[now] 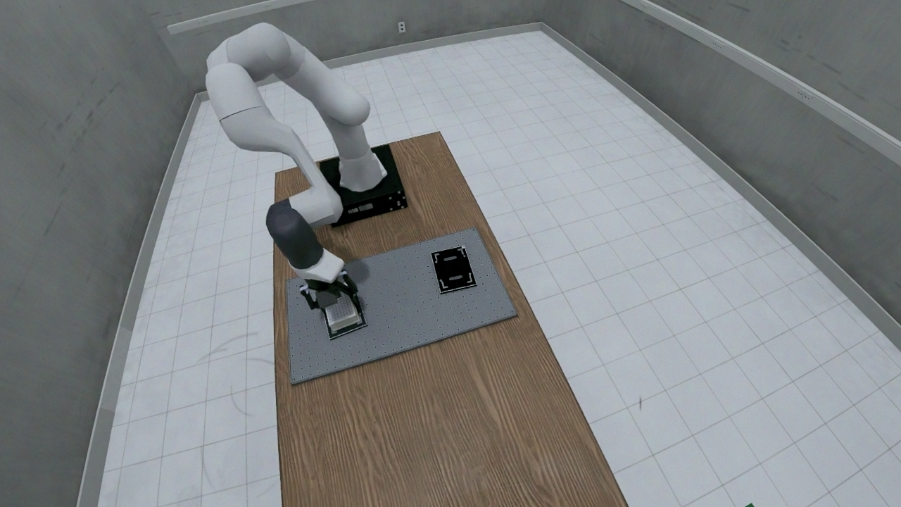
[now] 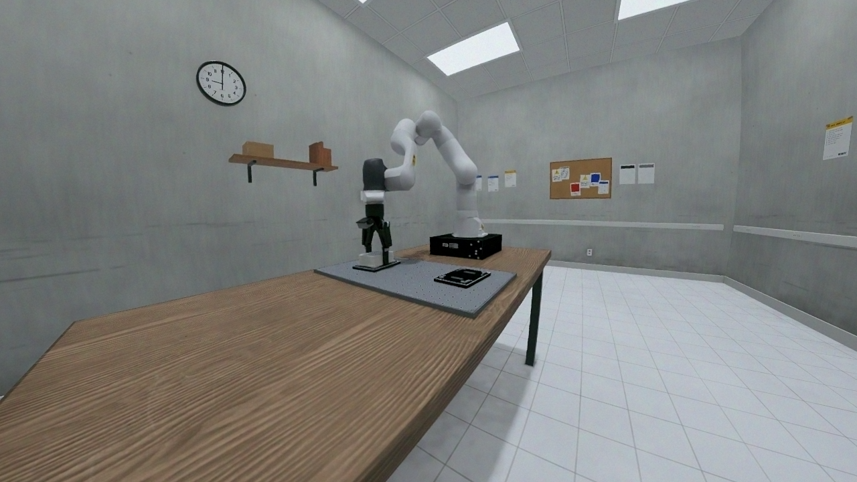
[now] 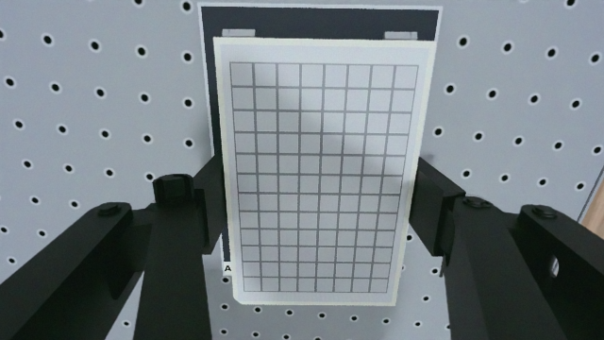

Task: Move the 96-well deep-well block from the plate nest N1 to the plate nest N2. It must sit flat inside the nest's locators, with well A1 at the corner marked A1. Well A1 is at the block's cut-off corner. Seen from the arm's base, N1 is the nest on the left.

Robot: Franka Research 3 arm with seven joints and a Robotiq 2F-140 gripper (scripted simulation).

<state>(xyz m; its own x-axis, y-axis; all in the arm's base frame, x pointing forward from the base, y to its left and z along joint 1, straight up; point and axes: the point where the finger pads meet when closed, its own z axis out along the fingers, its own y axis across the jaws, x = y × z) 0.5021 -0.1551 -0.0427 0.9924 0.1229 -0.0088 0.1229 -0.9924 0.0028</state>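
My gripper is now 1 cm above the white 96-well deep-well block. Also, from my hand: plate nest N1: 4 cm behind, 38 cm to the left, 3 cm below; A1 mark: 8 cm behind, 4 cm to the left, 3 cm below; plate nest N2: 3 cm below.
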